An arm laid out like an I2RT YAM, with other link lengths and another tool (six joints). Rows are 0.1 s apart.
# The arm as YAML. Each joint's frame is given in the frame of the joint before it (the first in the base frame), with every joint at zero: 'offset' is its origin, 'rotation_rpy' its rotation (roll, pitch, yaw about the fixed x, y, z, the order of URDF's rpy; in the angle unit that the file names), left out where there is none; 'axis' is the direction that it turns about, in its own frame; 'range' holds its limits. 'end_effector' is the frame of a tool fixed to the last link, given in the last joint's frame.
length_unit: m
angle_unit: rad
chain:
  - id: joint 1
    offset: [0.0, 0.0, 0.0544]
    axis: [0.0, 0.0, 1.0]
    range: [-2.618, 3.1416]
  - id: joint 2
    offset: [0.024, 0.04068, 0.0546]
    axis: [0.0, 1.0, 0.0]
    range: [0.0, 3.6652]
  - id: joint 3
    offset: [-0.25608, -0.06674, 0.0]
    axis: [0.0, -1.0, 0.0]
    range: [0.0, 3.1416]
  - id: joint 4
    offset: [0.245, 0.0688, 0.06]
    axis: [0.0, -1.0, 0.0]
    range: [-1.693, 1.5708]
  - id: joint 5
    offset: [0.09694, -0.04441, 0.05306]
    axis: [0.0, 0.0, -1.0]
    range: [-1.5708, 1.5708]
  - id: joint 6
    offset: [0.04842, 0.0, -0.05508]
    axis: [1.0, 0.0, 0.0]
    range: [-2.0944, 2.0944]
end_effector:
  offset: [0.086, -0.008, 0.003]
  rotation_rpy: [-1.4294, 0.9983, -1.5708]
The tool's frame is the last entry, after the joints.
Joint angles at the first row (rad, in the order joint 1, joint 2, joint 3, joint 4, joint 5, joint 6):
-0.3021 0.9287 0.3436 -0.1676 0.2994 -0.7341
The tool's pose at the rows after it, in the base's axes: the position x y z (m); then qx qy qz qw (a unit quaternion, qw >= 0):
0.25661 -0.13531 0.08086 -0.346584 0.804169 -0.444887 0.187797
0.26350 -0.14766 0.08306 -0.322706 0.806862 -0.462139 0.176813
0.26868 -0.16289 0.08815 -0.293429 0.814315 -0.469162 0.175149
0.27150 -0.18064 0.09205 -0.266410 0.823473 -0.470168 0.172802
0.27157 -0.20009 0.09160 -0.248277 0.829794 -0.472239 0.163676
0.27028 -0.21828 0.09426 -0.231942 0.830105 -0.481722 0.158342
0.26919 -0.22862 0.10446 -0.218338 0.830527 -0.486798 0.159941
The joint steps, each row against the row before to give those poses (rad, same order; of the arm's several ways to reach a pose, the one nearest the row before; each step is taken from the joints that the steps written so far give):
-0.0072 0.0788 0.0338 0.0398 0.0432 0.0354
-0.0140 0.0696 0.0226 0.0622 0.0436 0.0167
-0.0398 0.0528 0.0374 0.0301 0.0031 0.0225
-0.0546 0.0505 0.0428 0.0139 -0.0160 0.0151
-0.0595 0.0564 0.0322 0.0264 -0.0154 -0.0088
-0.0527 0.0366 0.0199 0.0384 -0.0093 -0.0167
-0.0310 -0.0033 0.0318 -0.0182 -0.0106 0.0001

